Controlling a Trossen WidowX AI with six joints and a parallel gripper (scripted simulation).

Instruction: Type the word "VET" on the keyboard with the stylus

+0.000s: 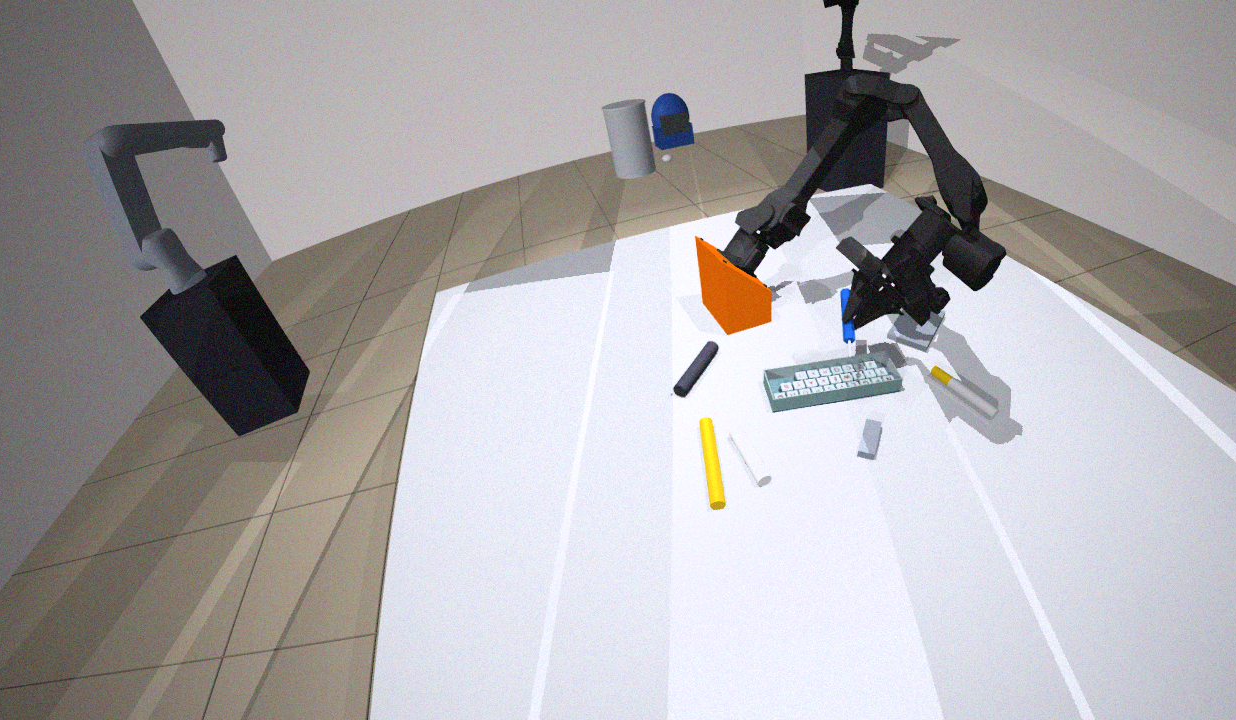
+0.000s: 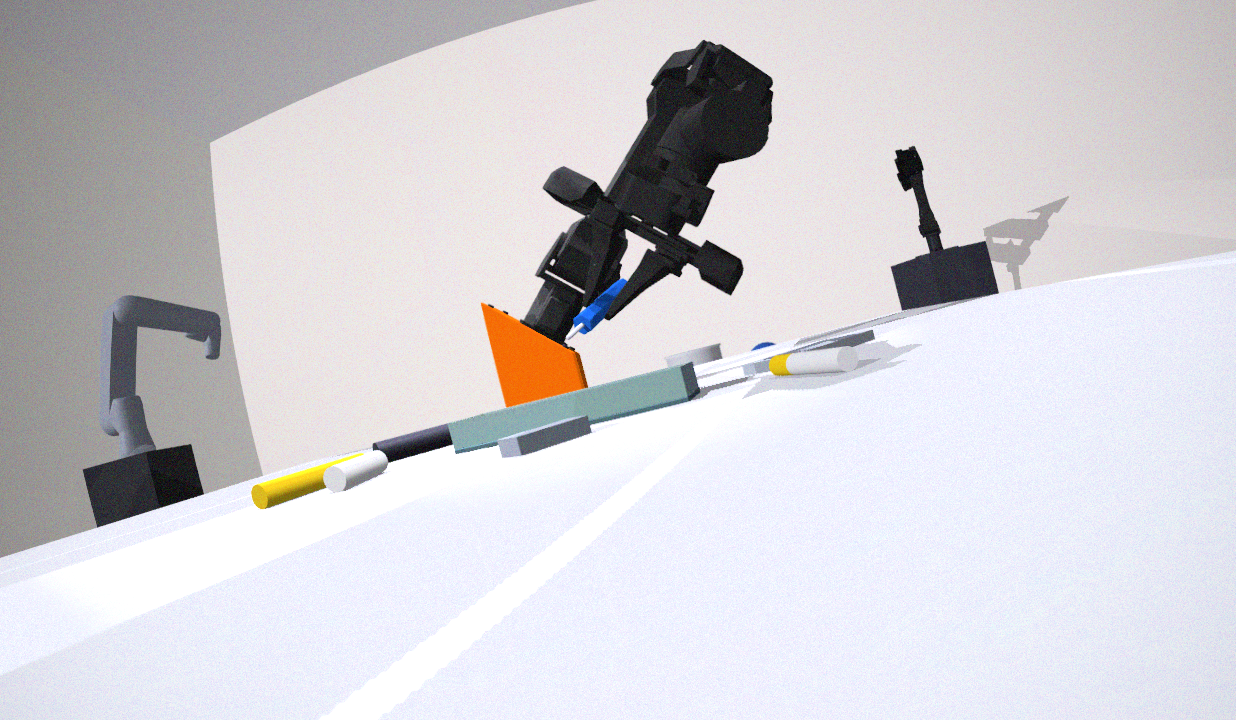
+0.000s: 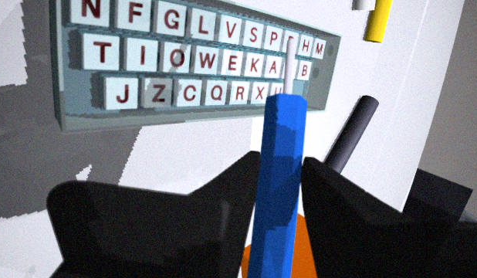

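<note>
Now: gripper tip 40 mm short of the stylus tip, 30 mm to the left of it and 10 mm above it. Round my gripper tip: E key (70 mm below, 40 mm to the right, 20 mm ahead); then blue stylus (10 mm to the right, 10 mm ahead); then V key (70 mm below, 40 mm to the right, 40 mm ahead).
</note>
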